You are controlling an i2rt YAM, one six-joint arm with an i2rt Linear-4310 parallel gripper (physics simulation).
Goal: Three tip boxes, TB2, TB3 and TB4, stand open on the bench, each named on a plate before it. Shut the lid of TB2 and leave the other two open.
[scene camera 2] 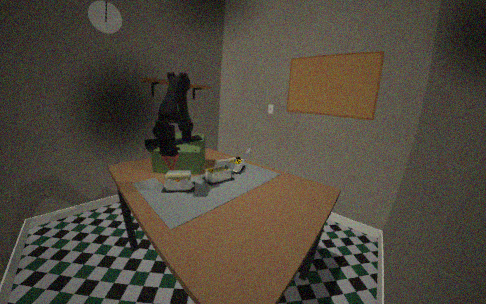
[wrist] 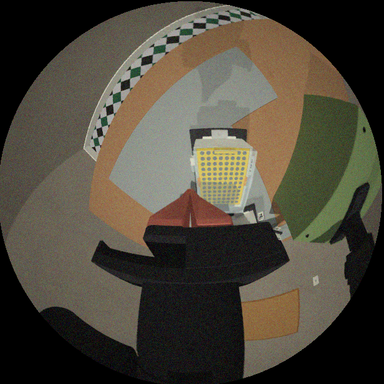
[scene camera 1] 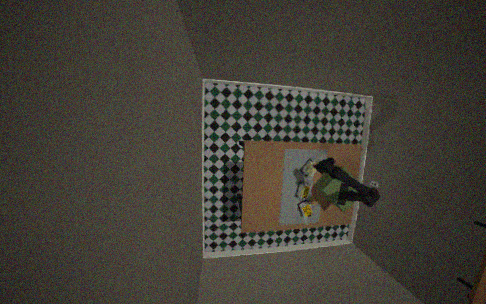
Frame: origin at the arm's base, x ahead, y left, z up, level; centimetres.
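Seen in the pictures: gripper, between the fingertips: (scene camera 2: 172, 170) (scene camera 1: 313, 165); arm's base, origin of its link: (scene camera 2: 187, 140) (scene camera 1: 343, 194).
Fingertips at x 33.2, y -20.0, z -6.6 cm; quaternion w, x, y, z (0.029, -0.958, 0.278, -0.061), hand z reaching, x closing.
Note:
Offsets run from my fingertips to a thing's top centre. Level surfaces: height alone.
The nearest tip box {dx -4.3, dy +4.5, dz -3.5 cm} (scene camera 1: 308, 168) (scene camera 2: 178, 182) (wrist: 222, 176) holds a yellow rack. Its clear lid is lowered over it; I cannot tell if it is fully shut. The middle box (scene camera 1: 306, 191) (scene camera 2: 218, 174) and the far box {dx -11.8, dy +44.8, dz -4.6 cm} (scene camera 1: 306, 210) (scene camera 2: 238, 165) show yellow tips and raised lids. The name plates are too small to read, so I cannot tell which is TB2. My gripper (scene camera 2: 170, 166) (wrist: 189, 193) is shut and empty, its red fingertips together above and beside the nearest box. In the wrist view the gripper partly hides the boxes beyond.
The boxes stand on a grey-blue mat {dz -11.2 cm} (scene camera 1: 290, 215) (scene camera 2: 172, 215) (wrist: 150, 155) on the wooden bench {dz -11.5 cm} (scene camera 1: 262, 185) (scene camera 2: 245, 240). A green block (scene camera 1: 327, 187) (scene camera 2: 192, 162) (wrist: 320, 165) stands behind them, under the black arm (scene camera 1: 350, 182) (scene camera 2: 175, 100).

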